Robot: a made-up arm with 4 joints.
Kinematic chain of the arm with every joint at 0, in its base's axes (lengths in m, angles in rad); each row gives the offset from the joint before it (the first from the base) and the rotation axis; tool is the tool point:
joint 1: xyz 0 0 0.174 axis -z
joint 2: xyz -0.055 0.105 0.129 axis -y
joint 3: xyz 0 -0.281 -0.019 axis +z
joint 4: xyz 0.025 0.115 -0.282 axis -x
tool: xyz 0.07 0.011 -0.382
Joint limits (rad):
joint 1: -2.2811..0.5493
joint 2: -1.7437..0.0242
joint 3: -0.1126..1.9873
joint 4: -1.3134..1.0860
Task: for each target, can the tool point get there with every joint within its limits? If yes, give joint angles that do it. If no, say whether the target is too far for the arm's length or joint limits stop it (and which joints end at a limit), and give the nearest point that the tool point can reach.
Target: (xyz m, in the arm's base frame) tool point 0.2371 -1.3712 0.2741
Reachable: no: too far | nearest point 0.1349 -0.7801 0.2871 | short by 0.600 m
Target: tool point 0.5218 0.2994 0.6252
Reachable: no: joint limits stop it (at a limit: joint 1, joint 2, joint 3, joint 4) | nearest point 0.4476 -0.0814 0.8465 | short by 0.447 m
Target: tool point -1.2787 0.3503 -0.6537
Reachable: no: too far | nearest point -0.6307 0.1430 -0.1348 | short by 0.856 m
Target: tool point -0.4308 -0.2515 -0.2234
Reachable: yes | joints -0.3192 -0.8024 0.2890 0.2069
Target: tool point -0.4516 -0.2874 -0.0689
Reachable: yes | joints -0.9872 -0.9908 0.0550 -0.7739
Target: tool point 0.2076 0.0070 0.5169
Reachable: no: joint limits stop it (at a limit: joint 1, joint 2, joint 4) | nearest point 0.3361 -0.1748 0.8574 | short by 0.407 m
